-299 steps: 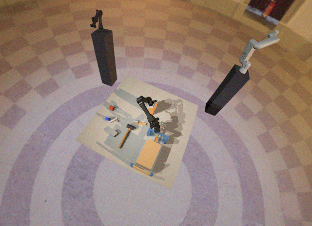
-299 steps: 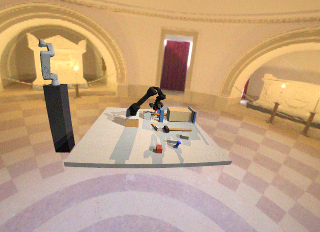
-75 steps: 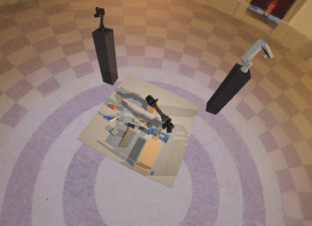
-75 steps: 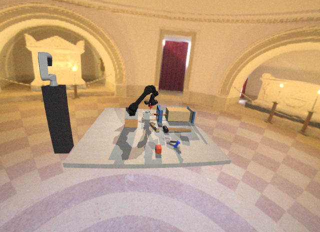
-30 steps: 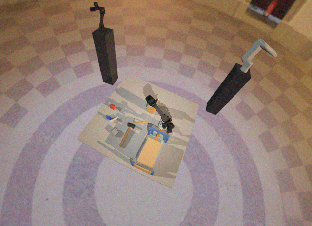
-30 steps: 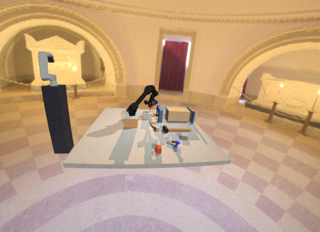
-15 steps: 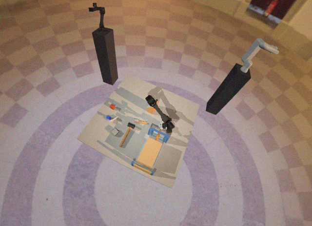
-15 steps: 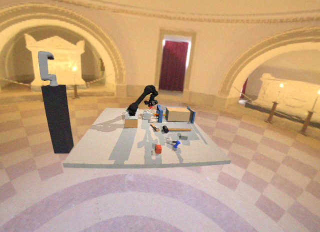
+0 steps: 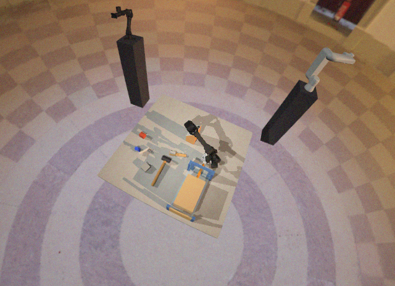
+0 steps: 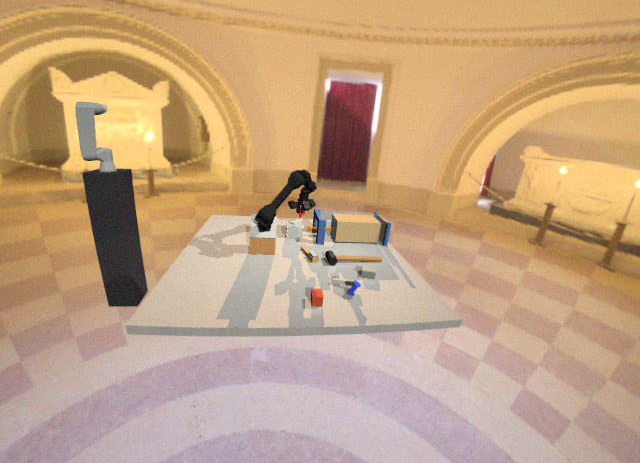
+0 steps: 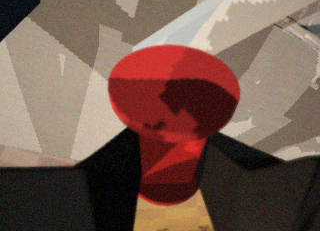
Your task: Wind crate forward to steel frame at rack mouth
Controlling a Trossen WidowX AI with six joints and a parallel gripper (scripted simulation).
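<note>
Right now the red knob is 1 cm ahead of my gripper tip and 2 cm to the right of it. The rest, counted from my gripper tip: winch: 7 cm behind, 11 cm to the right, 10 cm below; then red-knobbed handle: 2 cm behind, 5 cm to the right, 3 cm below; then frame: 11 cm ahead, 11 cm to the right, 3 cm below.
</note>
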